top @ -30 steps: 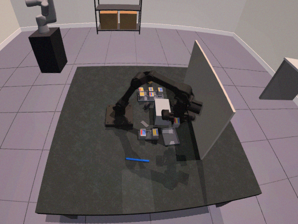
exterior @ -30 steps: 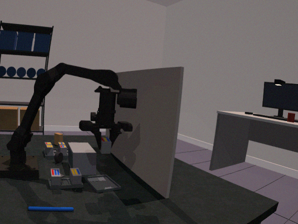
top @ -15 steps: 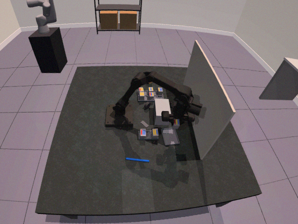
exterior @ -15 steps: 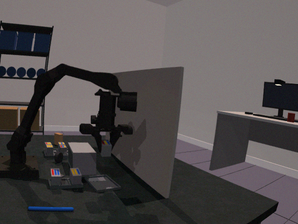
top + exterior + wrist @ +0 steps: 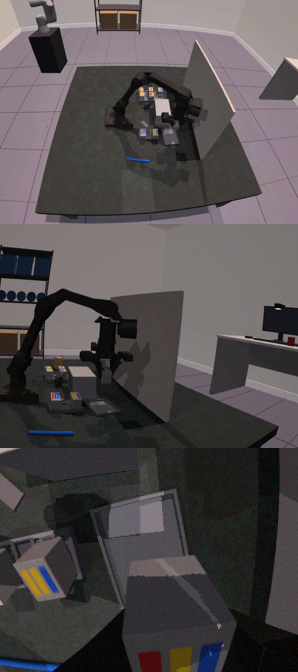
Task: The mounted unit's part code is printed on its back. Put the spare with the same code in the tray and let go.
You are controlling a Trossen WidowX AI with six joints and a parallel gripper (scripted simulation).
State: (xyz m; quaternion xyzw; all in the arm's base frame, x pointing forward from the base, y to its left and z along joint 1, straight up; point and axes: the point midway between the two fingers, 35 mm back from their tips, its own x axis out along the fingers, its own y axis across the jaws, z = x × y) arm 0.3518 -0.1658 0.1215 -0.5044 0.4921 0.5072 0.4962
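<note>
The grey tray is 1 cm behind my gripper tip and 12 cm below it. From my gripper tip the other things lie so: white mounted unit (6 cm behind, 19 cm to the left, 7 cm below); blue rod (22 cm behind, 17 cm to the right, 11 cm below); tall panel (17 cm ahead, 18 cm to the left, 10 cm above).
</note>
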